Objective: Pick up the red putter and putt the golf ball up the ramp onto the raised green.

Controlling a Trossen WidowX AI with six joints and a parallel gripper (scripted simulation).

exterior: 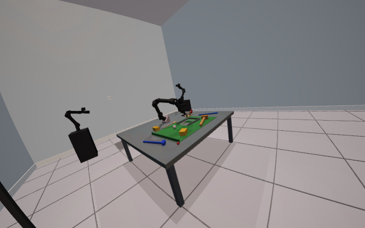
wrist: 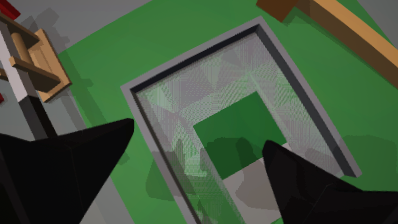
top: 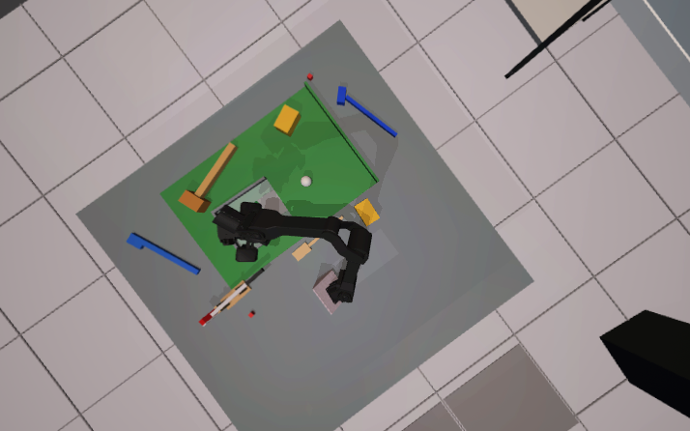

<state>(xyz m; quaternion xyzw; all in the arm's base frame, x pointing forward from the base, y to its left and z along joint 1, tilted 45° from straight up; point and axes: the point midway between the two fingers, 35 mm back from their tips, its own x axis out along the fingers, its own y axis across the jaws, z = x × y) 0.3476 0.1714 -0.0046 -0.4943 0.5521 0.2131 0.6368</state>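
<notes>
Now: gripper tip 160 mm past the tan rod, 160 mm to the left of it and 110 mm above it. Also, from my gripper tip: white golf ball 60 mm ahead, 270 mm to the right, 90 mm below.
</notes>
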